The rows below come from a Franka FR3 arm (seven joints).
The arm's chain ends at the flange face. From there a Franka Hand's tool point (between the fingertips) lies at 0.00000 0.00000 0.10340 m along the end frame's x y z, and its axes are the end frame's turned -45 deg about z.
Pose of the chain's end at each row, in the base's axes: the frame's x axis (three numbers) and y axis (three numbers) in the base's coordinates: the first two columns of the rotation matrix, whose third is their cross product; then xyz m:
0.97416 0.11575 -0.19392 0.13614 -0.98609 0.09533 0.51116 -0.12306 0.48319
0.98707 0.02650 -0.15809 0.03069 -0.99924 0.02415 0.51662 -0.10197 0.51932
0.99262 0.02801 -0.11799 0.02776 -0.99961 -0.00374 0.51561 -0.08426 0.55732
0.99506 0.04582 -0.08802 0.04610 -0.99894 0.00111 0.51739 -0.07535 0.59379
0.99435 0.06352 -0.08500 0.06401 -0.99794 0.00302 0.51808 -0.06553 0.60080
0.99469 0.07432 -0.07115 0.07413 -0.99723 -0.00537 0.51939 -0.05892 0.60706
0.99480 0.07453 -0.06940 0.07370 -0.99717 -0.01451 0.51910 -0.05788 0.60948
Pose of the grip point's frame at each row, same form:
0.59257 0.77912 -0.20453 0.78510 -0.61542 -0.06971 0.49253 -0.13539 0.38223
0.67626 0.72531 -0.12886 0.71966 -0.68783 -0.09471 0.50035 -0.10494 0.41725
0.68226 0.72664 -0.08079 0.72152 -0.68702 -0.08608 0.50340 -0.08421 0.45464
0.67102 0.73876 -0.06302 0.73621 -0.67396 -0.06145 0.50830 -0.07588 0.49079
0.65785 0.75057 -0.06224 0.74837 -0.66073 -0.05797 0.50933 -0.06640 0.49778
0.65093 0.75770 -0.04651 0.75577 -0.65260 -0.05411 0.51201 -0.05891 0.50392
0.65132 0.75781 -0.03881 0.75554 -0.65241 -0.05933 0.51183 -0.05692 0.50634

